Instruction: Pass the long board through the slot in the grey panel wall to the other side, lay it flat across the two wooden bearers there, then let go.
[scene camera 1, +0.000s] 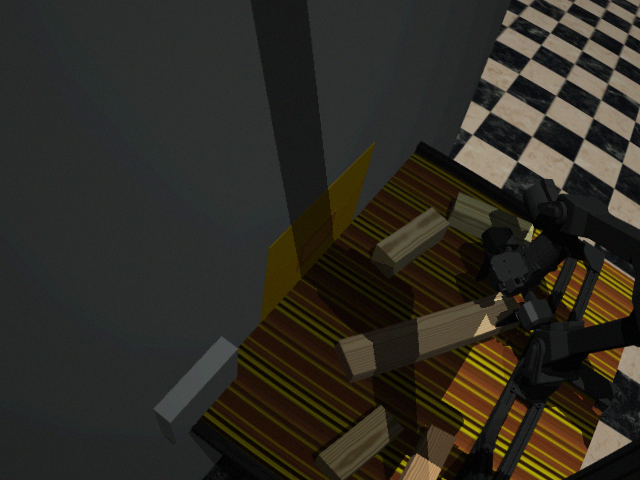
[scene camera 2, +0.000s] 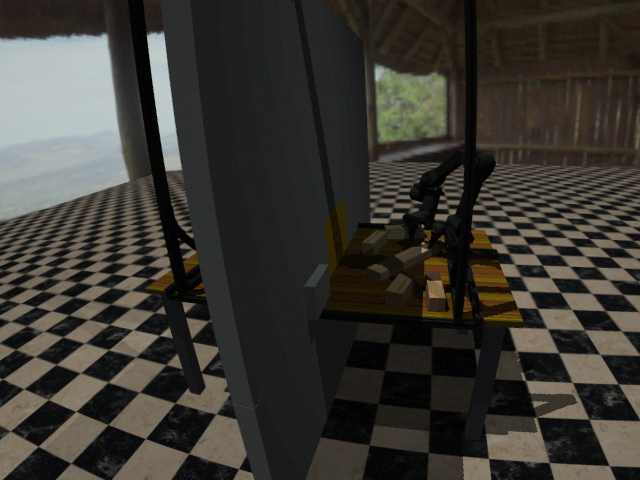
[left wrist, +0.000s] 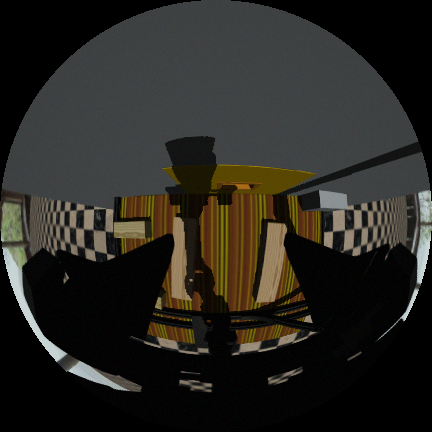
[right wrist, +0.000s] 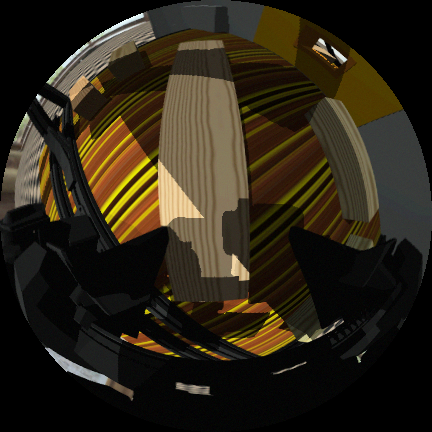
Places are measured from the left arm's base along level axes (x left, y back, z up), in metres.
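Pixels of known places: left gripper, fingertip midpoint: (left wrist: 230, 239); right gripper, fingertip midpoint: (scene camera 1: 487, 303) (scene camera 2: 419, 245) (right wrist: 230, 232); left arm's base, link origin: (left wrist: 220, 323); right arm's base, link origin: (scene camera 1: 531, 385) (right wrist: 83, 241).
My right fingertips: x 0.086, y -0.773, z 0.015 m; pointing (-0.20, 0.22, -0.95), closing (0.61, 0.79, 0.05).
For each thing: its top centre in the pictures, then the offset to it from my right fingertips. "*": a spot on its surface instead.
- long pale board, top centre: (right wrist: 199, 100) (scene camera 1: 439, 329) (scene camera 2: 405, 255) dx -0.099, dy +0.047, dz -0.002 m
- second block, top centre: (right wrist: 345, 298) (scene camera 1: 495, 216) (scene camera 2: 404, 226) dx +0.182, dy +0.069, dz +0.013 m
- grey block, surface spot: (scene camera 1: 199, 377) * dx -0.424, dy +0.273, dz +0.066 m
- short block, top centre: (left wrist: 127, 229) dx +0.200, dy +0.453, dz +0.013 m
The long pale board (scene camera 1: 439, 330) (scene camera 2: 397, 262) (right wrist: 205, 120) lies at a slant over the striped table, away from the grey panel wall (scene camera 1: 129, 155) (scene camera 2: 258, 206) (left wrist: 215, 75) (right wrist: 400, 160). My right gripper (scene camera 1: 500, 299) (scene camera 2: 421, 240) (right wrist: 230, 232) is open and empty over the board's end farther from the wall. The slot shows in the yellow panel (scene camera 1: 356, 191) (scene camera 2: 338, 214) (left wrist: 290, 177) (right wrist: 370, 95). On the other side, two pale bearers (left wrist: 181, 270) (left wrist: 272, 260) lie apart, roughly side by side. My left gripper (left wrist: 230, 239) is open and empty, facing the wall.
Near the board lie one block (scene camera 1: 410, 240) (scene camera 2: 374, 241) (right wrist: 350, 160) by the wall, a second block (scene camera 1: 470, 217) farther back, and two more (scene camera 1: 361, 441) (scene camera 1: 431, 454) in front. A grey block (scene camera 1: 199, 377) (scene camera 2: 316, 291) projects from the wall. Beyond the wall, a short block (left wrist: 131, 229) lies left of the bearers.
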